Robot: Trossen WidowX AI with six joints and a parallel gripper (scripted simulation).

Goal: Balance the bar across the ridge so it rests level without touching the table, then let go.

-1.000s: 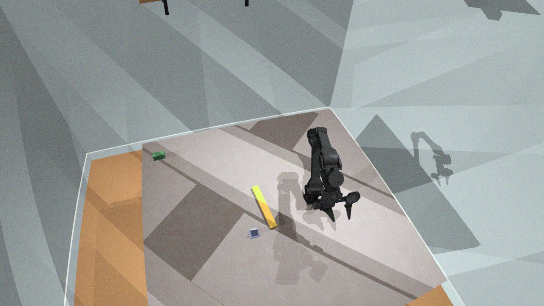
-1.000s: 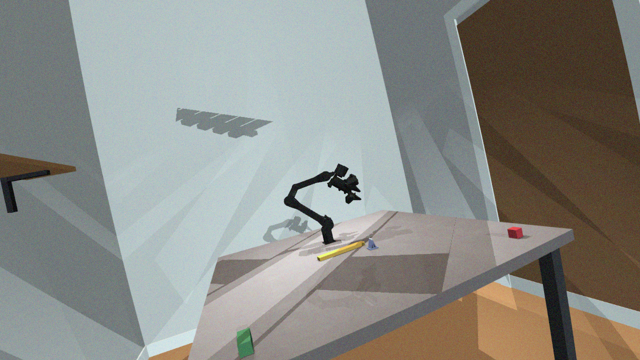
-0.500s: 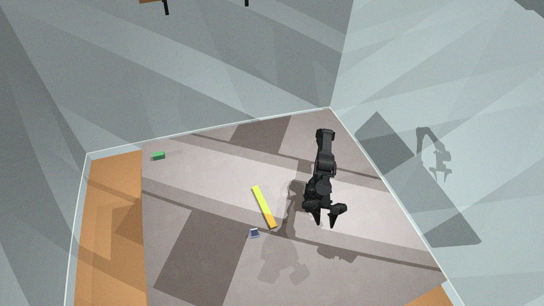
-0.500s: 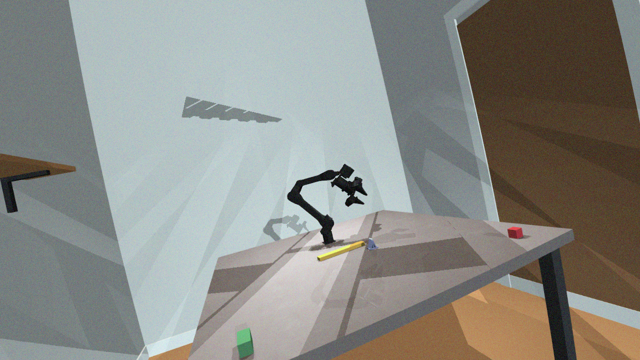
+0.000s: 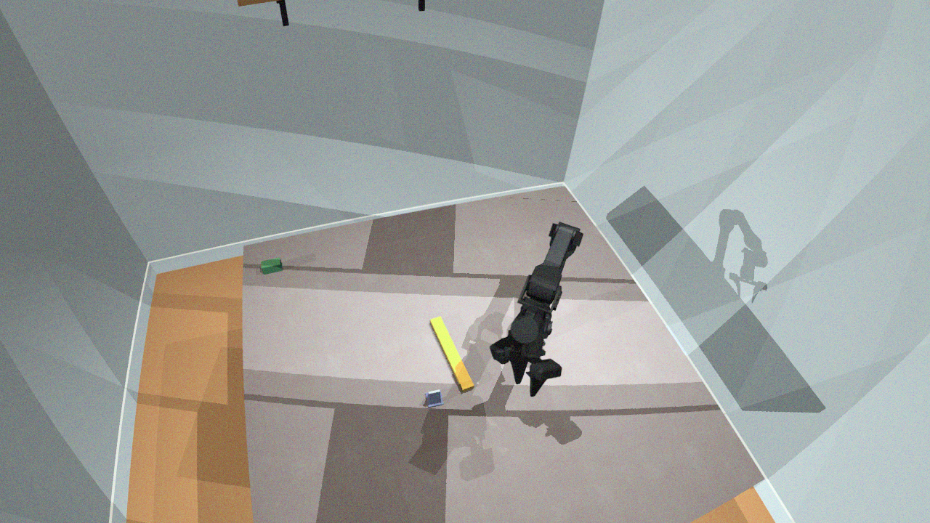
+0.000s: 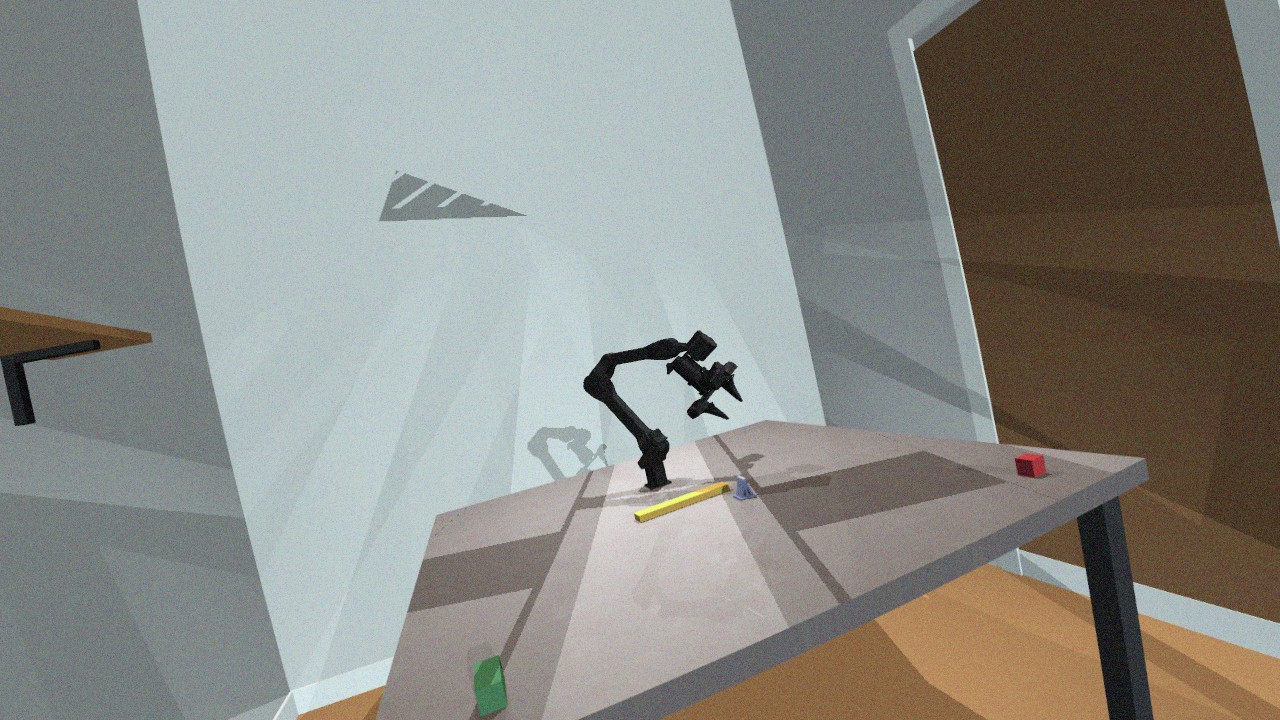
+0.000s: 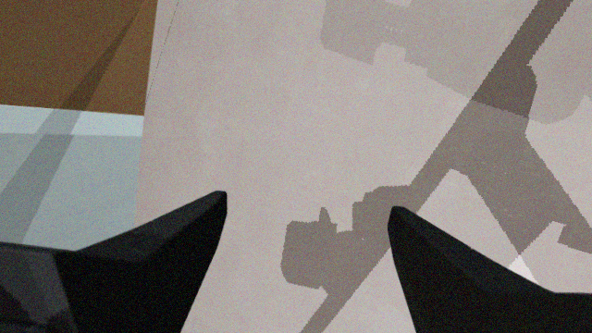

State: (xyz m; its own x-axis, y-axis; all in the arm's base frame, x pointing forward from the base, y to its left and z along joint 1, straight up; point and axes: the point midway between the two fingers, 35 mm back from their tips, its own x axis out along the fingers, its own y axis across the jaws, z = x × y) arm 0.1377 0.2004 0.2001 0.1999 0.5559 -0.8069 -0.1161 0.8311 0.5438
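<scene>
The yellow bar is 10 cm ahead of my gripper tip, 24 cm to the right of it and 16 cm below it. The rest, counted from my gripper tip: red cube 60 cm ahead, 28 cm to the left, 16 cm below; then green block 60 cm ahead, 72 cm to the right, 16 cm below.
</scene>
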